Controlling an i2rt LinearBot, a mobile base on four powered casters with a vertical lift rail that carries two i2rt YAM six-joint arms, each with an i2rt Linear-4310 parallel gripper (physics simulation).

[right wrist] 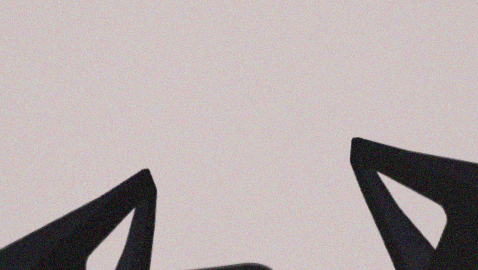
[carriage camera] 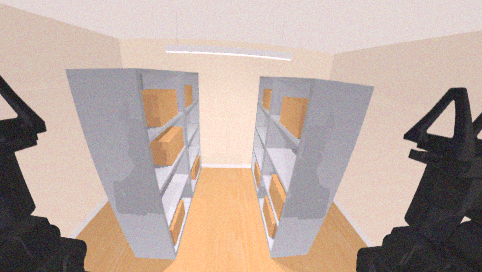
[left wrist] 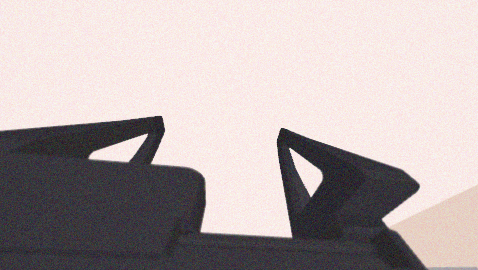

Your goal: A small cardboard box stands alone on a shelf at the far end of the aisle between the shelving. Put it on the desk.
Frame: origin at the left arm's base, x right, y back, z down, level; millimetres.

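Seen in the pictures: left gripper, fingertip midpoint: point(left wrist: 222, 129); right gripper, fingertip midpoint: point(right wrist: 251, 164).
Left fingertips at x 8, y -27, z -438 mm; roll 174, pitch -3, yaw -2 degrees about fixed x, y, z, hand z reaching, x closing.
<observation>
A point is followed by its place in that frame.
Two grey shelf units stand on either side of an aisle in the carriage camera, the left unit point(carriage camera: 107, 145) {x -560, y -767, z 49 mm} and the right unit point(carriage camera: 337, 135) {x 1070, y -840, z -84 mm}. Cardboard boxes sit on several shelves. Small-looking ones at the far end include an upper left box point(carriage camera: 188, 95) {x -339, y -2002, z -139 mm}, a lower left box point(carriage camera: 195, 167) {x -346, y -2161, z 1143 mm} and an upper right box point(carriage camera: 267, 100) {x 768, y -2032, z -125 mm}; I cannot tell whether any is the task's box. The desk does not show. My left gripper point(left wrist: 222, 129) {x 8, y -27, z -438 mm} is open and empty, raised at the left. My right gripper point(right wrist: 251, 164) {x 631, y -37, z -441 mm} is open and empty, raised at the right. Both are far from the boxes.
The wooden aisle floor point(carriage camera: 225, 215) {x 249, y -1421, z 1453 mm} runs between the units to the back wall point(carriage camera: 229, 120) {x 218, y -2670, z 387 mm}. Larger boxes include one upper left point(carriage camera: 162, 107) {x -300, y -1139, z -148 mm}, one mid left point(carriage camera: 168, 146) {x -313, y -1187, z 245 mm} and one upper right point(carriage camera: 294, 116) {x 811, y -1075, z -145 mm}. The units' near end panels flank the aisle entrance. A long lamp point(carriage camera: 227, 53) {x 219, y -1447, z -627 mm} hangs above.
</observation>
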